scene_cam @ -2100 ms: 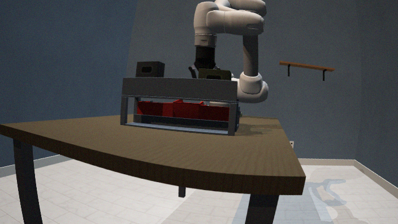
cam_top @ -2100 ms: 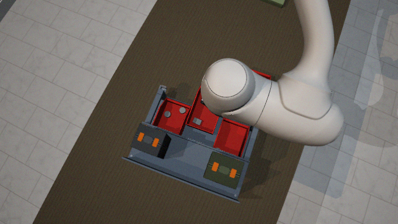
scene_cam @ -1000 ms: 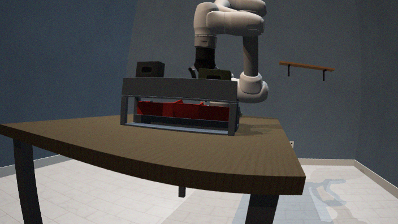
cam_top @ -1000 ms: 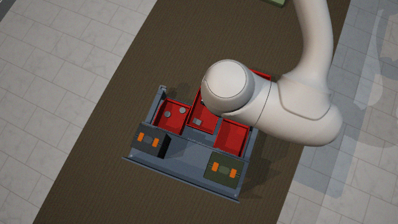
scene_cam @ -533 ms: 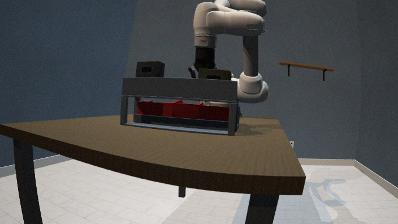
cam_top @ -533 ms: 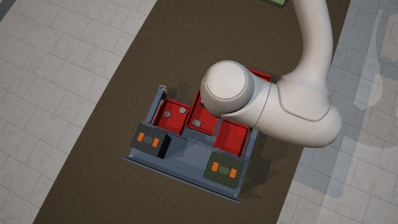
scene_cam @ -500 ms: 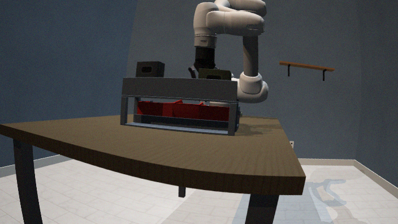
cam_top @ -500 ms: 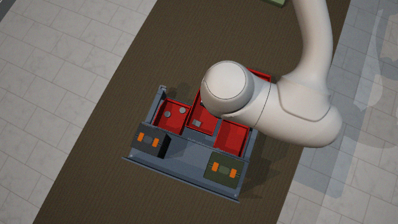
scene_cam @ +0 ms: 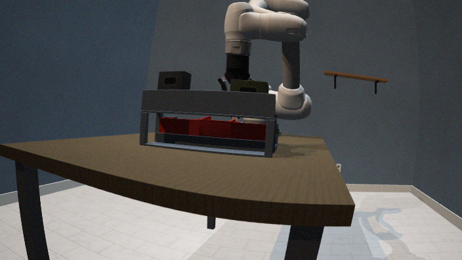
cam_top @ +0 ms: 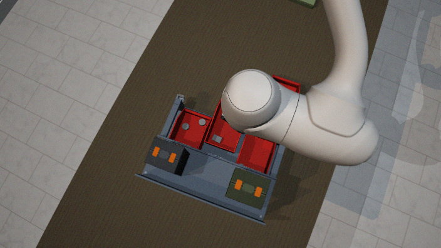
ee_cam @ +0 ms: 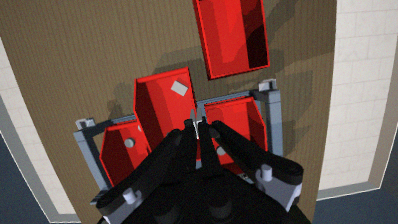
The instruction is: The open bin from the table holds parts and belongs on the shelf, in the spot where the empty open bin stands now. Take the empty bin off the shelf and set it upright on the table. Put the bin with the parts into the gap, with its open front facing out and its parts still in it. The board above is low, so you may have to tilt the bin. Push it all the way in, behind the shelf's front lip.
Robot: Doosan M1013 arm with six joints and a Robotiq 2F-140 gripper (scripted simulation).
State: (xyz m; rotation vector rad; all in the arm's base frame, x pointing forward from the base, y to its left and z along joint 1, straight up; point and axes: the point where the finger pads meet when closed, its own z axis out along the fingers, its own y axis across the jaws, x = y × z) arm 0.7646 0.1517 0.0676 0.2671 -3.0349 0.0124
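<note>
My gripper is now 120 mm short of the shelf board, 90 mm above it and 20 mm to the left of it. Also, from my hand: black case 190 mm ahead, 130 mm to the right, 70 mm above; then green case 160 mm ahead, 100 mm to the left, 60 mm above.
</note>
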